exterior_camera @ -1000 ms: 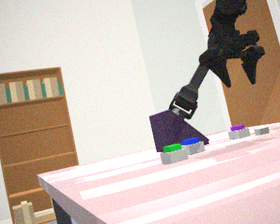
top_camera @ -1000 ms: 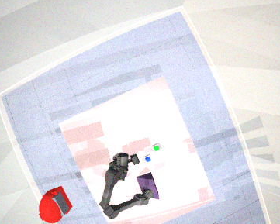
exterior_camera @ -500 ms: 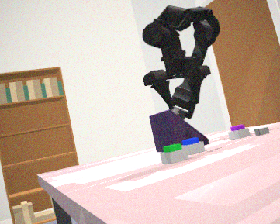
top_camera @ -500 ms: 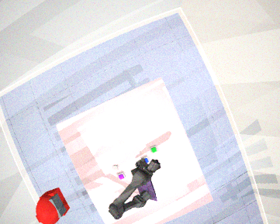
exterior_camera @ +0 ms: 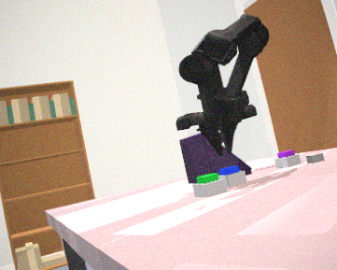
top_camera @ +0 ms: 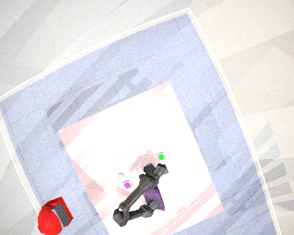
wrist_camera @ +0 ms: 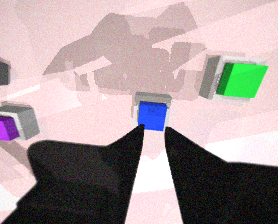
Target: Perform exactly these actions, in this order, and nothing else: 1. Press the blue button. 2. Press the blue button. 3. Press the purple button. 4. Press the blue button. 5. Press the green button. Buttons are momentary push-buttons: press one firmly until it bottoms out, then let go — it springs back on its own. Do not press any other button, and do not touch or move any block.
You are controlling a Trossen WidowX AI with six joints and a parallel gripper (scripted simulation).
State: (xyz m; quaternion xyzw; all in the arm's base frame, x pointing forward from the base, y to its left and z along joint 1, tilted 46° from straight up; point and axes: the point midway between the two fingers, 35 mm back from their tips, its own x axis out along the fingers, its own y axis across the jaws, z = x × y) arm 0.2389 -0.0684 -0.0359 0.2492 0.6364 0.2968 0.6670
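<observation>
Now: the blue button 40 mm below my gripper tip. Round my gripper tip: purple button (60 mm behind, 220 mm to the left, 40 mm below); then green button (60 mm ahead, 80 mm to the right, 40 mm below); then small grey block (20 mm ahead, 240 mm to the left, 60 mm below).
</observation>
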